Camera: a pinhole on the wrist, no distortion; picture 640 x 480 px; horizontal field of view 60.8 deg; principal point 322.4 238.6 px. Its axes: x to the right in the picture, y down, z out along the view. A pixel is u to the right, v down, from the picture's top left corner.
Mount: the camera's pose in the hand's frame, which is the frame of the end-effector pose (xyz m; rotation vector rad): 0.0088 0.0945 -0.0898 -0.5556 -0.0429 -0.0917
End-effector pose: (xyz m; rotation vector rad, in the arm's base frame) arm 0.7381 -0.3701 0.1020 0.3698 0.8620 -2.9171
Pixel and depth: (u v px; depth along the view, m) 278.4 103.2 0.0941
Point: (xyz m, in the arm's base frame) 0.7579 -0.4760 0.0384
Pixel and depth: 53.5 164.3 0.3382
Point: 0.8909 -0.6908 0.1854
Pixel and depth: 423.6 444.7 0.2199
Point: 0.7134 -0.6340 -0.0122
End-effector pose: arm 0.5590 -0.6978 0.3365 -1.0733 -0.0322 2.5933
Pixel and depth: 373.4 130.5 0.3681
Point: 0.2911 -0.8730 0.4714
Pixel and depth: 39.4 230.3 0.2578
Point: 0.4894 -0.9494 0.4773
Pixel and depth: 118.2 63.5 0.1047
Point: 0.5358 -0.8247 0.3525
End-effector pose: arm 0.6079 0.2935 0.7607 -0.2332 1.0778 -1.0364
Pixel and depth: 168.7 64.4 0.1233
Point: 0.7072 0.3773 0.7175
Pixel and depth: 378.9 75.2 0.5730
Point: 1.1525 0.2431 0.8281
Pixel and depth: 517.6 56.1 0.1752
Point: 0.7660 0.2866 0.6878
